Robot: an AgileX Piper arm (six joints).
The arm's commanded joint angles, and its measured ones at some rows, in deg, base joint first. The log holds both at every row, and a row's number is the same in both.
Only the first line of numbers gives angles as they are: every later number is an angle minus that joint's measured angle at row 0.
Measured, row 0:
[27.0 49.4 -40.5 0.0 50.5 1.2]
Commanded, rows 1 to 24:
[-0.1 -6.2 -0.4 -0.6 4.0 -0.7]
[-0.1 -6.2 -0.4 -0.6 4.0 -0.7]
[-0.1 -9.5 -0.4 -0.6 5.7 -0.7]
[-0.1 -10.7 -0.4 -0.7 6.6 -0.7]
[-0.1 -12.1 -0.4 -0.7 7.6 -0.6]
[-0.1 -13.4 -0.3 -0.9 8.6 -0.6]
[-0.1 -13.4 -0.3 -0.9 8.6 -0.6]
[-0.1 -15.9 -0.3 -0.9 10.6 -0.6]
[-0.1 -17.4 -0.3 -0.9 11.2 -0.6]
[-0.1 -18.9 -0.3 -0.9 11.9 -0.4]
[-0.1 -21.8 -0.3 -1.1 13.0 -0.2]
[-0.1 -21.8 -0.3 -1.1 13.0 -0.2]
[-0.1 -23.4 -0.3 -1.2 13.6 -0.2]
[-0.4 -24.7 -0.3 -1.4 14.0 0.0]
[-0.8 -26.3 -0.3 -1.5 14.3 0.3]
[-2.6 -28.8 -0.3 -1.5 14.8 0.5]
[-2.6 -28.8 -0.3 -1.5 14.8 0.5]
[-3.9 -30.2 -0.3 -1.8 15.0 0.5]
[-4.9 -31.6 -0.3 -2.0 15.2 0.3]
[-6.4 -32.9 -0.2 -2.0 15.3 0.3]
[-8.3 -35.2 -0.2 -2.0 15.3 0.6]
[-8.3 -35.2 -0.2 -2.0 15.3 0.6]
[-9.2 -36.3 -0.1 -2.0 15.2 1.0]
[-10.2 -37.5 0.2 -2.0 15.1 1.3]
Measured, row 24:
[-7.7 -34.5 -0.1 -1.5 14.9 0.4]
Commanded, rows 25 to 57:
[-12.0 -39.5 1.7 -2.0 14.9 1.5]
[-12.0 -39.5 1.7 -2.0 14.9 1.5]
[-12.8 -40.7 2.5 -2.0 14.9 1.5]
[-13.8 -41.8 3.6 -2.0 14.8 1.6]
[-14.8 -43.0 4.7 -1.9 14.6 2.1]
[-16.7 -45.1 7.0 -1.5 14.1 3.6]
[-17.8 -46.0 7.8 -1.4 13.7 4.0]
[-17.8 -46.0 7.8 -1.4 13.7 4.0]
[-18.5 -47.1 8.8 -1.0 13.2 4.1]
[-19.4 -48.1 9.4 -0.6 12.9 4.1]
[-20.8 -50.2 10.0 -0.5 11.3 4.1]
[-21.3 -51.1 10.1 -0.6 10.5 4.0]
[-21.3 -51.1 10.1 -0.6 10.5 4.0]
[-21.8 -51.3 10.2 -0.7 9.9 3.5]
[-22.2 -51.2 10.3 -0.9 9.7 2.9]
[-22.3 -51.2 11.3 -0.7 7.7 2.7]
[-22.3 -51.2 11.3 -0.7 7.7 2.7]
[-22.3 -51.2 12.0 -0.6 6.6 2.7]
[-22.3 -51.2 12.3 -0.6 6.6 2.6]
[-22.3 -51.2 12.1 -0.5 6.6 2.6]
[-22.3 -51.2 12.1 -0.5 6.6 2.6]
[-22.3 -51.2 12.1 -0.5 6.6 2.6]
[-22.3 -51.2 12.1 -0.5 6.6 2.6]
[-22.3 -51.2 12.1 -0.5 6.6 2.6]
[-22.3 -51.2 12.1 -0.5 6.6 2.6]
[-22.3 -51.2 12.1 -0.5 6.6 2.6]
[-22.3 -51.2 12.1 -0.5 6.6 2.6]
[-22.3 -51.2 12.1 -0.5 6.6 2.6]
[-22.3 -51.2 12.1 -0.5 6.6 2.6]
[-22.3 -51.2 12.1 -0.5 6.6 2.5]
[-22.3 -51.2 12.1 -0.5 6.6 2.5]
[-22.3 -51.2 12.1 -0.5 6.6 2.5]
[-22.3 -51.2 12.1 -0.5 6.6 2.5]
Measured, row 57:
[-22.0 -49.9 12.0 -0.5 7.6 3.0]
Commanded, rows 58 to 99:
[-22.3 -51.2 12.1 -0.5 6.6 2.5]
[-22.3 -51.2 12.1 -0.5 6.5 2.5]
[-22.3 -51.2 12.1 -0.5 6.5 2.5]
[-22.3 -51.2 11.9 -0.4 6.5 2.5]
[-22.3 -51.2 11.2 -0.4 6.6 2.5]
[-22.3 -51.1 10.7 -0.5 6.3 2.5]
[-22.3 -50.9 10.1 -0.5 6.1 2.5]
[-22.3 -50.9 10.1 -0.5 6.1 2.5]
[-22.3 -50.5 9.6 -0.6 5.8 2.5]
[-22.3 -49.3 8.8 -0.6 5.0 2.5]
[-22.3 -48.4 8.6 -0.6 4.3 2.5]
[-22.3 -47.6 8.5 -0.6 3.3 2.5]
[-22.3 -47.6 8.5 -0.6 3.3 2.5]
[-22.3 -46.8 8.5 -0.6 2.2 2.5]
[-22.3 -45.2 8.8 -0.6 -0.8 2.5]
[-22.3 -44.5 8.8 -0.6 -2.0 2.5]
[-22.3 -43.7 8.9 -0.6 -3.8 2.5]
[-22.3 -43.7 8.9 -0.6 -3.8 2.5]
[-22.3 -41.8 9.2 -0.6 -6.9 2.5]
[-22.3 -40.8 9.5 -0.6 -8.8 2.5]
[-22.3 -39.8 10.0 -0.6 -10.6 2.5]
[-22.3 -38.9 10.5 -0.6 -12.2 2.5]
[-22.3 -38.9 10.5 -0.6 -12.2 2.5]
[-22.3 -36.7 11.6 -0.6 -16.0 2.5]
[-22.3 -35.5 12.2 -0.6 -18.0 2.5]
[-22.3 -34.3 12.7 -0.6 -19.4 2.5]
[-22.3 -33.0 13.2 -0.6 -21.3 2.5]
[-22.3 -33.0 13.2 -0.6 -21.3 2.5]
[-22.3 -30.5 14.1 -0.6 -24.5 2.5]
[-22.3 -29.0 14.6 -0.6 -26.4 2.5]
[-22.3 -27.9 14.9 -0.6 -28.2 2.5]
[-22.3 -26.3 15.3 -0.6 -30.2 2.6]
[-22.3 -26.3 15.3 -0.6 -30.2 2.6]
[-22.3 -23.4 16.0 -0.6 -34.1 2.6]
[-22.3 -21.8 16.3 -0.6 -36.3 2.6]
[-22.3 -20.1 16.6 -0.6 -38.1 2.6]
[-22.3 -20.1 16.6 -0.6 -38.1 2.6]
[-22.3 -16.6 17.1 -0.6 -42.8 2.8]
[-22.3 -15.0 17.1 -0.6 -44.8 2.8]
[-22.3 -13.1 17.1 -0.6 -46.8 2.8]
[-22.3 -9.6 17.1 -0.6 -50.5 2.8]
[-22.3 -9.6 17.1 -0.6 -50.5 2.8]
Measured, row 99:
[-22.0 -13.6 17.0 -0.4 -43.9 3.0]
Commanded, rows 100 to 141:
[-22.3 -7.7 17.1 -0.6 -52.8 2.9]
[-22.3 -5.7 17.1 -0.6 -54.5 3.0]
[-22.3 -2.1 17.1 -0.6 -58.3 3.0]
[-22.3 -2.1 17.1 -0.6 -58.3 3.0]
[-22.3 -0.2 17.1 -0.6 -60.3 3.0]
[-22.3 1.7 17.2 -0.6 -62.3 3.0]
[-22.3 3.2 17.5 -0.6 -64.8 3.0]
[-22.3 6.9 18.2 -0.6 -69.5 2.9]
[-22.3 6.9 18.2 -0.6 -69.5 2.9]
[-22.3 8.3 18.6 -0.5 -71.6 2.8]
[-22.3 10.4 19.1 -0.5 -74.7 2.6]
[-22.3 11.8 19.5 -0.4 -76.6 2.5]
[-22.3 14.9 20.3 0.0 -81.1 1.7]
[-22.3 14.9 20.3 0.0 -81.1 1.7]
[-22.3 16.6 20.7 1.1 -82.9 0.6]
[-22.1 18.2 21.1 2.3 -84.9 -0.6]
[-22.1 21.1 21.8 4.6 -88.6 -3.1]
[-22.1 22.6 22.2 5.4 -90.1 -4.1]
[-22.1 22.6 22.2 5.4 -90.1 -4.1]
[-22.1 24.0 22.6 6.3 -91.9 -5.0]
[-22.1 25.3 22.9 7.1 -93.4 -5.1]
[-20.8 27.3 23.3 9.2 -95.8 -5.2]
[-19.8 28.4 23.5 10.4 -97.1 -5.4]
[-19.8 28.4 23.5 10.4 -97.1 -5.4]
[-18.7 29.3 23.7 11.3 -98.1 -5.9]
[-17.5 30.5 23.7 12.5 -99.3 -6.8]
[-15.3 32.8 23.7 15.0 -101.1 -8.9]
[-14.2 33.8 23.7 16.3 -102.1 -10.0]
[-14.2 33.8 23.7 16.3 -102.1 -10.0]
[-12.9 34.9 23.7 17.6 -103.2 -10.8]
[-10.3 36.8 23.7 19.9 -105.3 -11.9]
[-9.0 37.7 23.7 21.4 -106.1 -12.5]
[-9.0 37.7 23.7 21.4 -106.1 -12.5]
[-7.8 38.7 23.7 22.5 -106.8 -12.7]
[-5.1 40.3 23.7 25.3 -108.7 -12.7]
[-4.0 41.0 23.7 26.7 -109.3 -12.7]
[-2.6 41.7 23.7 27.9 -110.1 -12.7]
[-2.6 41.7 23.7 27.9 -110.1 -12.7]
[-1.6 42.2 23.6 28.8 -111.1 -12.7]
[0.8 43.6 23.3 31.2 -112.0 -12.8]
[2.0 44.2 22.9 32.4 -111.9 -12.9]
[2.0 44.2 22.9 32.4 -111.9 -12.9]
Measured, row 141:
[-0.8 43.0 23.7 28.8 -110.0 -12.1]
